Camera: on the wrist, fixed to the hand. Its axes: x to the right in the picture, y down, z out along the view.
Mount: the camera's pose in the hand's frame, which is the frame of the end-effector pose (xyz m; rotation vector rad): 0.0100 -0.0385 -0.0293 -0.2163 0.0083 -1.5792
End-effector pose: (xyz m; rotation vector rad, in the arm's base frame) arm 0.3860 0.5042 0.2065 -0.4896 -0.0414 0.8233
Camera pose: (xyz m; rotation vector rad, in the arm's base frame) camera 0.4261 0.4774 0.1957 -0.4965 -0.4504 -0.7399
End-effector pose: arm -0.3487 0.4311 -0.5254 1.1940 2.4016 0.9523
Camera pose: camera -0.3930 0.4096 -0.5295 -0.8115 2.1653 0.5364
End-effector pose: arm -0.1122 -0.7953 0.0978 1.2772 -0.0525 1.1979
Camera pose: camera -0.0972 -0.7602 0.0664 0.7175 0.6937 -0.1813
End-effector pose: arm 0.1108 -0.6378 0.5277 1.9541 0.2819 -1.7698
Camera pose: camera 0.1201 -0.5922 0.5110 -1.1212 -1.7767 1.6918
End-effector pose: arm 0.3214 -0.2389 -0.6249 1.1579 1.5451 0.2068
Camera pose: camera 0.2773 -0.2378 -0.6471 -0.4266 1.9361 -0.6597
